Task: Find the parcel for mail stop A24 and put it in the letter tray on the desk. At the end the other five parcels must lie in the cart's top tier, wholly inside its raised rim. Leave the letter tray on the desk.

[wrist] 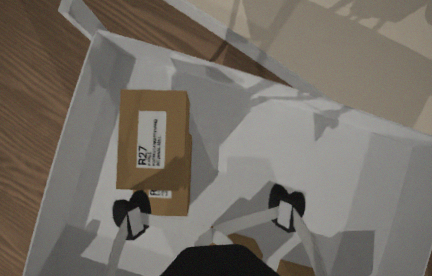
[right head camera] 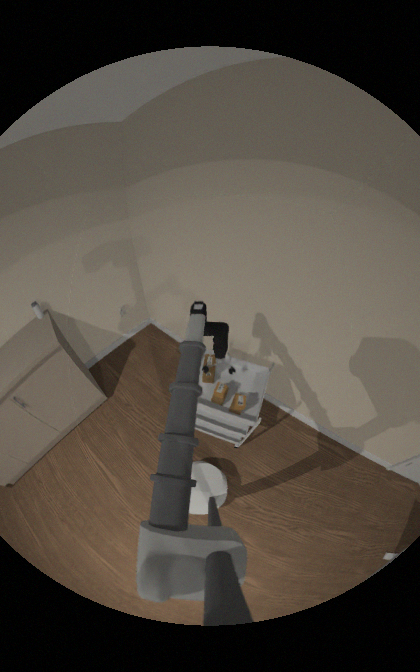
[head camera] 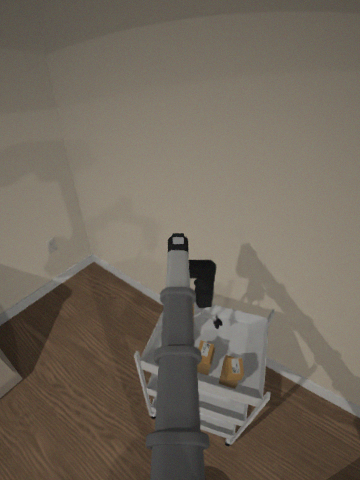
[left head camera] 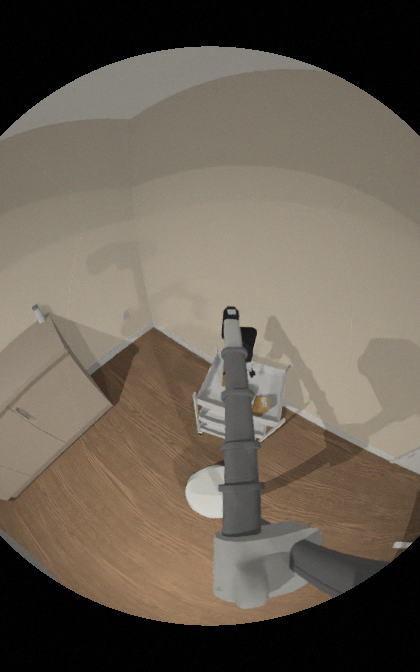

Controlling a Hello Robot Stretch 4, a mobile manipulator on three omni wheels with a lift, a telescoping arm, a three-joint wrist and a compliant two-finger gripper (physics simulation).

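Places are measured from the robot's base along level axes (x back, y right, z up), in centimetres.
Where they show: gripper, fingertip midpoint: point(wrist: 209, 203) point(head camera: 199, 326).
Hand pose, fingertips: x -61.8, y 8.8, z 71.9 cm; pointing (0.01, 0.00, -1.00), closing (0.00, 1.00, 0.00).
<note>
After its pixels a point has its place.
My gripper point(wrist: 209, 203) @[x -61.8, y 8.8, z 71.9 cm] point(right head camera: 218, 370) is open, its two fingertips wide apart above the white cart's top tier point(wrist: 62, 155) @[x -66.8, y -6.9, z 69.1 cm] point(head camera: 250, 394) @[x -39.2, y 25.8, z 63.4 cm] point(right head camera: 250, 417), with no parcel between them. A brown parcel labelled R27 point(wrist: 175, 107) @[x -70.9, y 6.0, z 73.3 cm] point(right head camera: 210, 359) lies on a lower parcel point(wrist: 177, 207) @[x -60.7, y 5.3, z 68.5 cm], whose label is mostly covered and starts with R. The left fingertip is close to the near end of this stack in the wrist view. Two more parcels, one on the left point(wrist: 246, 244) @[x -55.4, y 13.0, z 66.5 cm] point(head camera: 205, 359) @[x -48.7, y 10.0, z 71.7 cm] point(right head camera: 220, 394) and one on the right point(wrist: 295, 268) @[x -51.4, y 19.3, z 65.3 cm] point(head camera: 232, 372) @[x -43.1, y 18.3, z 73.5 cm] point(right head camera: 239, 403), lie nearer the cart's front; their labels are unreadable. The desk, letter tray and A24 label do not show.
The walls point(head camera: 200, 150) @[x -115.8, y 9.8, z 122.6 cm] meet in a corner behind the cart, with one wall close behind it. A beige cabinet point(left head camera: 45, 400) point(right head camera: 45, 395) stands at the left. A white round object point(left head camera: 206, 492) point(right head camera: 209, 487) is on the wooden floor point(left head camera: 140, 450) before the cart. My arm hides part of the cart.
</note>
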